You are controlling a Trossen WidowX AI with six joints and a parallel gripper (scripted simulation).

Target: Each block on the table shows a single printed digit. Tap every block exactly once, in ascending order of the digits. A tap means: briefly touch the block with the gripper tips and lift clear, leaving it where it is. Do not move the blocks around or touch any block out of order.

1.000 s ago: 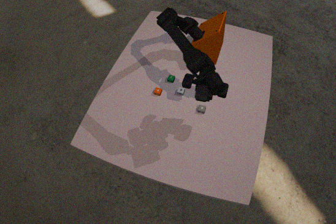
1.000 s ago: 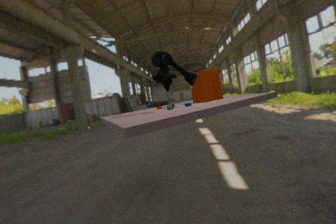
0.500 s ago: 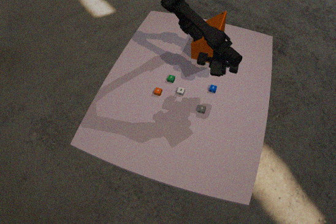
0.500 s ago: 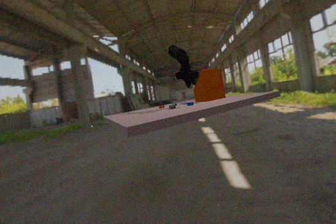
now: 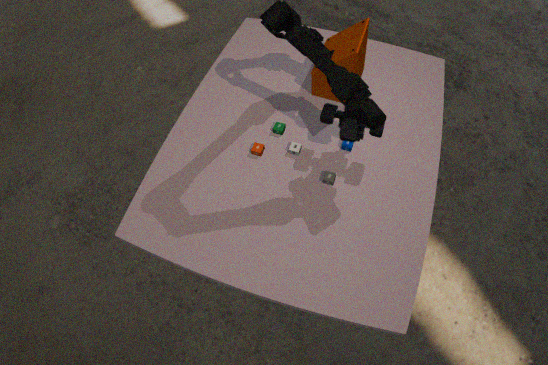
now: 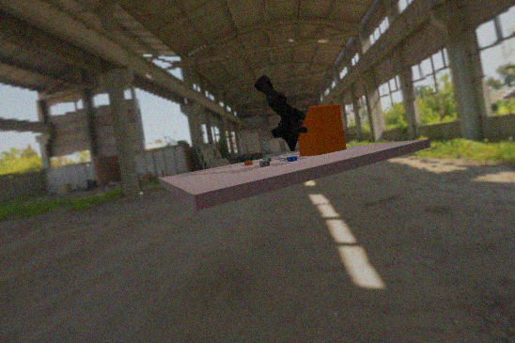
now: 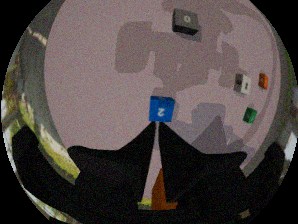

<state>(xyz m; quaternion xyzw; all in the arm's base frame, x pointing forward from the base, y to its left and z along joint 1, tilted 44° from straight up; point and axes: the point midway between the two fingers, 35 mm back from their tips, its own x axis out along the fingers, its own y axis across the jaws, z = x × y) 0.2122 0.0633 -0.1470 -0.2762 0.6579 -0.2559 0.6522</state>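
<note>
The blue block lies 30 mm below my gripper tip, 10 mm to the right of it and 10 mm ahead of it. The rest, counted from my gripper tip: green block: 230 mm to the right, 30 mm below, 20 mm ahead; then grey block: 140 mm ahead, 30 mm below, 20 mm to the right; then white block: 150 mm to the right, 80 mm ahead, 30 mm below.
</note>
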